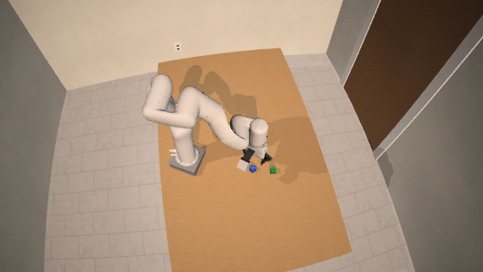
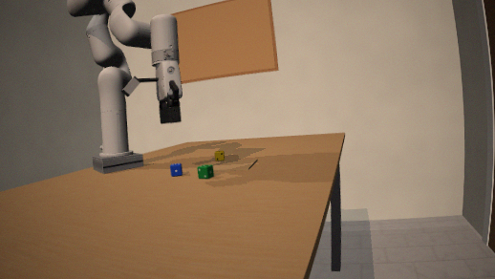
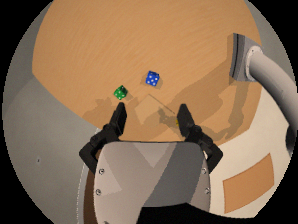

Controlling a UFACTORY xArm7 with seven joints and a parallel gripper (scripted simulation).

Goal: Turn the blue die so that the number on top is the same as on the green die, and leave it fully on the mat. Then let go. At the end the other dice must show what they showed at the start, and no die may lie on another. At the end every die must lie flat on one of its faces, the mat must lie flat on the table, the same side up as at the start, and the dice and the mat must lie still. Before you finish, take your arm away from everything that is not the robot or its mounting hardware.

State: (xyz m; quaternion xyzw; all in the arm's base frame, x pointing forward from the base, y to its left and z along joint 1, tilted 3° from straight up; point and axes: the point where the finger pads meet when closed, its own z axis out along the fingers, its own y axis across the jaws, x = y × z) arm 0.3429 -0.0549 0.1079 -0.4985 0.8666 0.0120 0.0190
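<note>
The blue die is 14 cm below my hand. The rest, counted from my hand: green die: 11 cm ahead, 1 cm to the right, 14 cm below; then yellow die: 2 cm behind, 23 cm to the left, 14 cm below.
</note>
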